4 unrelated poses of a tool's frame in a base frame.
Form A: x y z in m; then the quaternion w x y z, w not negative.
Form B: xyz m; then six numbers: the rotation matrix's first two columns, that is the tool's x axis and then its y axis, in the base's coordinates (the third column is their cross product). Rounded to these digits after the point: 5 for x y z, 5 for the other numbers.
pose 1, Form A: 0.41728, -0.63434, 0.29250, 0.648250, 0.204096, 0.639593, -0.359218
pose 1, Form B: 0.41728, -0.63434, 0.29250, -0.07623, -0.20465, -0.97586, 0.72680, 0.65861, -0.19490
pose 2, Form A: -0.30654, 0.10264, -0.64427, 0.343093, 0.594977, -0.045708, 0.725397
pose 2, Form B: -0.30654, 0.10264, -0.64427, -0.05658, 0.44337, 0.89455, -0.55215, -0.76040, 0.34195
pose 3, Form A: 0.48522, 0.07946, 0.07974, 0.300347, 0.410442, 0.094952, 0.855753
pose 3, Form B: 0.48522, 0.07946, 0.07974, -0.48266, 0.59199, 0.64544, -0.43610, -0.80155, 0.40906
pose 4, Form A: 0.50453, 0.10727, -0.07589, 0.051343, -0.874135, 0.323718, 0.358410
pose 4, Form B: 0.50453, 0.10727, -0.07589, 0.53350, -0.52914, -0.65984, -0.60275, -0.78514, 0.14229
